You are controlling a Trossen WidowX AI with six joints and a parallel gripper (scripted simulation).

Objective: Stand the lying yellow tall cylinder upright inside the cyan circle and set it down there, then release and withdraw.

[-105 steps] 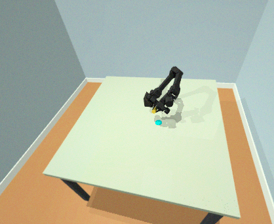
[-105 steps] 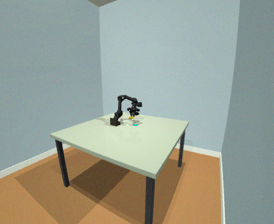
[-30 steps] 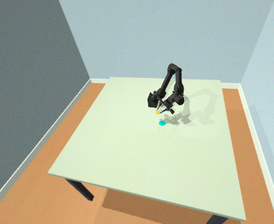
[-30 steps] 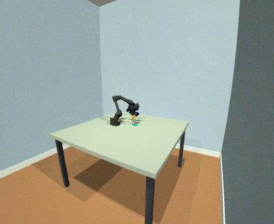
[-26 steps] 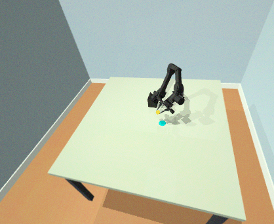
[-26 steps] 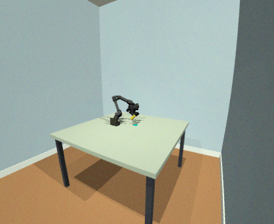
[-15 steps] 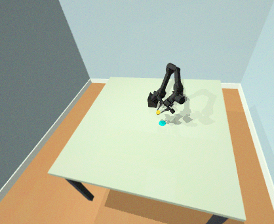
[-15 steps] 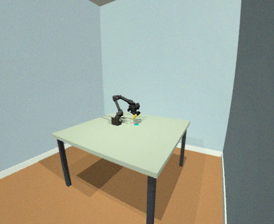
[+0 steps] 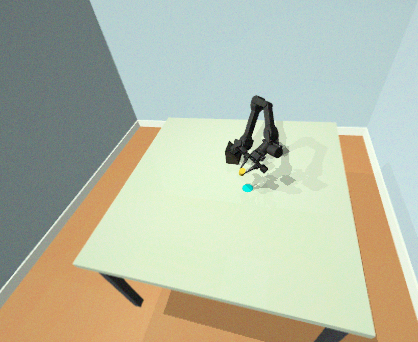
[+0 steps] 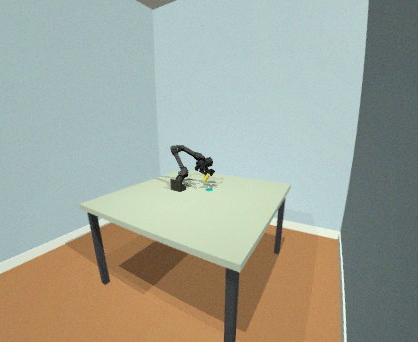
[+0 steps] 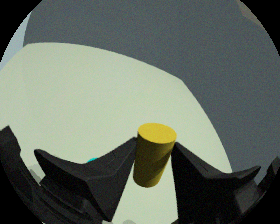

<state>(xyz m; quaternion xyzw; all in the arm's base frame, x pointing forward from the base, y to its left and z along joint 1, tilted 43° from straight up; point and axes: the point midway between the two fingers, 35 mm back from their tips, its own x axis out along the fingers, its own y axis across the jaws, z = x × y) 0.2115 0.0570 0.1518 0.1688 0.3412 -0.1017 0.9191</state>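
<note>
My gripper tip is now 14 cm above the cyan circle, 3 cm to the right of it and 1 cm past it. Also, from my gripper tip: yellow tall cylinder 2 cm below, 1 cm behind.
</note>
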